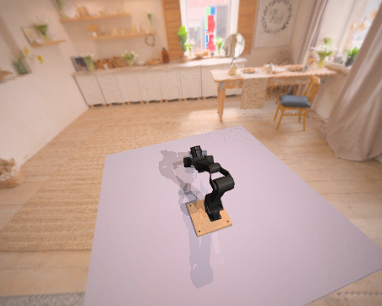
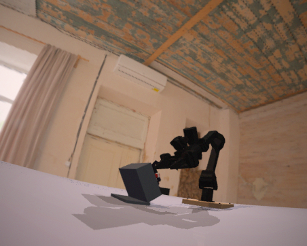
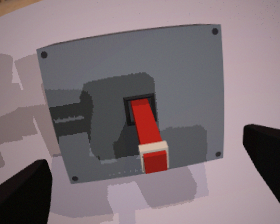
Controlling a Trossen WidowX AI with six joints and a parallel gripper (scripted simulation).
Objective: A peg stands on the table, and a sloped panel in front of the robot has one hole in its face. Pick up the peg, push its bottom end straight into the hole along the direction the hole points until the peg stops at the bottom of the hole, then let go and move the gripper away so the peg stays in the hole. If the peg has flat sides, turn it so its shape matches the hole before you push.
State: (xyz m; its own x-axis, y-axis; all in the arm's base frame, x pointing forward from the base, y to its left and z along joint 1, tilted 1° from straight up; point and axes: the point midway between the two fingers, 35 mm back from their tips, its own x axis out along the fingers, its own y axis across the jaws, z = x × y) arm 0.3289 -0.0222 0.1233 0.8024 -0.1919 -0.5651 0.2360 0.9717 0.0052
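Now: gripper tip 30 mm short of the red peg, 10 mm to the left of it and 40 mm above it. From my gripper tip the other things lie so: dark grey sloped panel: 80 mm ahead, 20 mm to the right, 60 mm below.
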